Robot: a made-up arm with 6 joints. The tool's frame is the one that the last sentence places.
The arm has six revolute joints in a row. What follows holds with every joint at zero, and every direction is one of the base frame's.
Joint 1 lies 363 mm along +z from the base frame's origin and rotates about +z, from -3.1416 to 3.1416 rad.
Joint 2 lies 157 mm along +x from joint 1 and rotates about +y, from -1.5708 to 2.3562 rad.
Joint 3 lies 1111 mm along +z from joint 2 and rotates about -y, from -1.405 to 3.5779 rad.
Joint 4 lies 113 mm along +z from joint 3 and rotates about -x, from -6.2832 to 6.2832 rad.
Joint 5 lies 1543 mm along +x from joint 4 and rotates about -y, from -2.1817 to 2.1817 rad.
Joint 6 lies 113 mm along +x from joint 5 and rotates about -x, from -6.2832 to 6.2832 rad.
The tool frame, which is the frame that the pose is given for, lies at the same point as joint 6; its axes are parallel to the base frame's.
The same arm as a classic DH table. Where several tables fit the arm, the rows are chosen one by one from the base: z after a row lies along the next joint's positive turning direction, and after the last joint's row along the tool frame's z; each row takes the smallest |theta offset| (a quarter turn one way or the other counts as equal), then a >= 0, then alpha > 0; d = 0 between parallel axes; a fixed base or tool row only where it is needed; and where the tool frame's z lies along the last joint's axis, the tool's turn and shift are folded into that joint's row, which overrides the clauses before.
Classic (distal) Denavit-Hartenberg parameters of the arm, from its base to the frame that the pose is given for. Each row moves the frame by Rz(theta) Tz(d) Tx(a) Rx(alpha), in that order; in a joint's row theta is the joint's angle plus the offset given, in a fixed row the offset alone. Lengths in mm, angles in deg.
joint 1: d 363.0; theta_offset 0.00; a 157.0; alpha -90.00
joint 2: d 0.0; theta_offset -90.00; a 1111.0; alpha 180.00
joint 3: d 0.0; theta_offset 0.00; a 113.0; alpha -90.00
joint 4: d -1543.0; theta_offset 0.00; a 0.0; alpha 90.00
joint 5: d 0.0; theta_offset 0.00; a 0.0; alpha -90.00
joint 6: d -113.0; theta_offset 90.00; a 0.0; alpha 90.00
tool (fixed): d 0.0; theta_offset -90.00; a 0.0; alpha 0.00
Joint limits (deg, base to tool): -180.00..180.00 -90.00..135.00 -80.50..205.00 -360.00..360.00 -125.00..125.00 -360.00..360.00

